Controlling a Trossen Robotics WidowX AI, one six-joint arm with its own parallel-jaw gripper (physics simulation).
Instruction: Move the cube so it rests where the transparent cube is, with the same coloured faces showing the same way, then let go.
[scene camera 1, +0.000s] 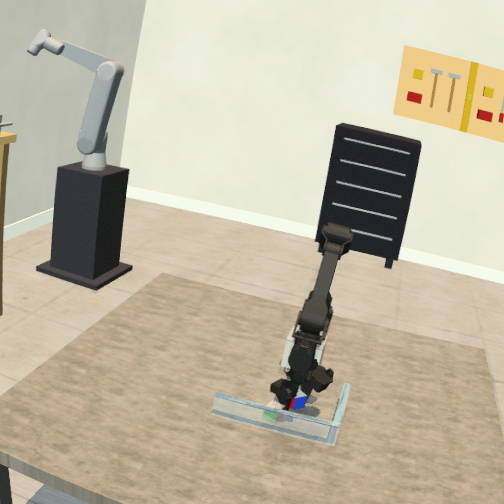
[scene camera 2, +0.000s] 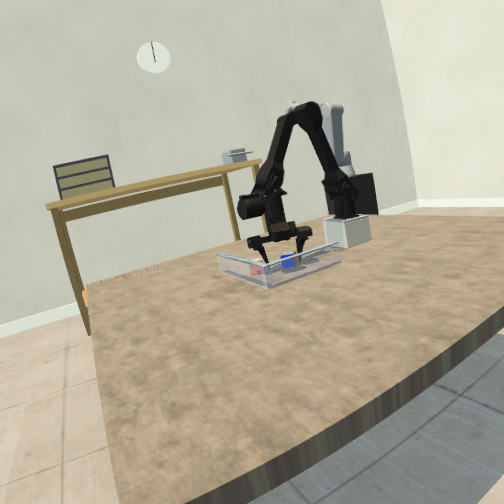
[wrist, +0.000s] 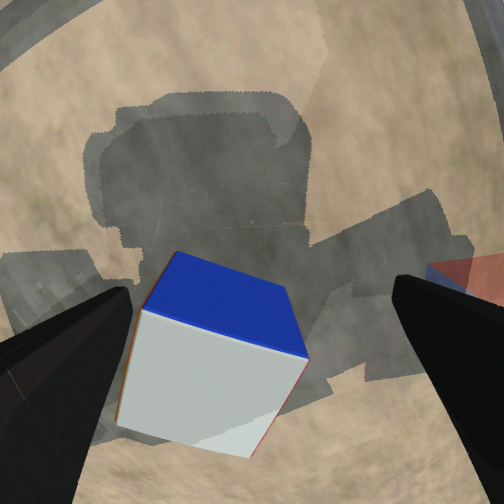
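Observation:
The cube (wrist: 215, 355) shows a blue face and a white face, with a red edge, in the wrist view. It rests on the table between my open gripper fingers (wrist: 260, 390), closer to the left finger and not gripped. In scene camera 1 the cube (scene camera 1: 299, 402) sits just under the gripper (scene camera 1: 300, 385). In scene camera 2 the cube (scene camera 2: 288, 262) lies below the open gripper (scene camera 2: 278, 243). The transparent cube (wrist: 475, 280) shows faintly red and blue at the right edge of the wrist view.
A glass L-shaped wall (scene camera 1: 290, 420) borders the cube's area on the table. A second arm on a black pedestal (scene camera 1: 88, 200) stands far left. A black slatted panel (scene camera 1: 368, 195) stands behind. A wooden table (scene camera 2: 150, 195) stands beyond in scene camera 2.

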